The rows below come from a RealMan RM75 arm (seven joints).
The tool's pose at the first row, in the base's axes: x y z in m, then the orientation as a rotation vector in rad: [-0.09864 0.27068 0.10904 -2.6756 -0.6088 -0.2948]
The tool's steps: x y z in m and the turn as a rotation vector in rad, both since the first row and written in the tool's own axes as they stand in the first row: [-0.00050 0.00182 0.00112 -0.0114 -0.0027 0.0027]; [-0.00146 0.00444 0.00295 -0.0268 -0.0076 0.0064]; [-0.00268 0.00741 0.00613 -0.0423 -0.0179 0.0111]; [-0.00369 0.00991 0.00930 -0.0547 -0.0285 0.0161]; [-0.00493 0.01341 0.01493 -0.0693 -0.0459 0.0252]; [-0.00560 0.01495 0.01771 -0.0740 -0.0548 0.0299]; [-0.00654 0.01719 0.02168 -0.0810 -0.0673 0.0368]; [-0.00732 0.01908 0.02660 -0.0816 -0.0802 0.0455]
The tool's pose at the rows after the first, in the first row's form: [-0.09813 0.26943 0.10731 -2.6879 -0.6060 -0.2948]; [-0.09758 0.26763 0.10455 -2.7050 -0.6026 -0.2932]; [-0.09694 0.26599 0.10039 -2.7240 -0.5993 -0.2840]; [-0.09633 0.26482 0.09644 -2.7401 -0.5957 -0.2731]; [-0.09518 0.26373 0.08989 -2.7612 -0.5883 -0.2526]; [-0.09475 0.26333 0.08670 -2.7693 -0.5845 -0.2409]; [-0.09410 0.26272 0.08213 -2.7810 -0.5786 -0.2246]; [-0.09336 0.26285 0.07685 -2.7869 -0.5703 -0.2048]
